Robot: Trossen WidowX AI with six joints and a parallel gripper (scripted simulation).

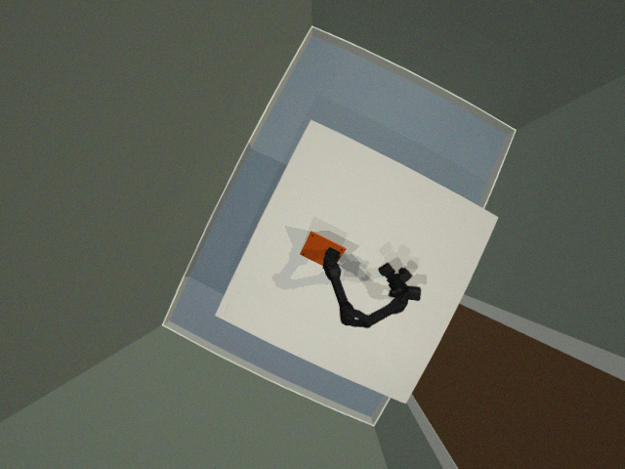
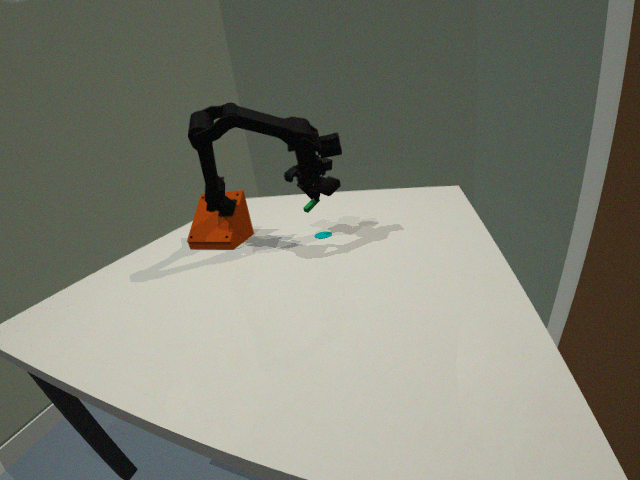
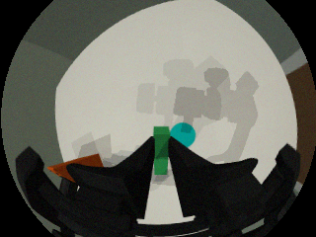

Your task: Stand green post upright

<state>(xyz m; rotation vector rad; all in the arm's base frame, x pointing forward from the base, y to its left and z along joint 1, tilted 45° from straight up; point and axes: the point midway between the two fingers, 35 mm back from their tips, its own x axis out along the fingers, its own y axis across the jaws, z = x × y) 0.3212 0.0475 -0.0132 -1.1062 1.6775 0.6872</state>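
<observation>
My gripper tip is 12 cm above the cyan circle, 2 cm to the left of it and 2 cm short of it. The rest, counted from my gripper tip: green post: 2 cm to the right, 1 cm below, 1 cm behind.
</observation>
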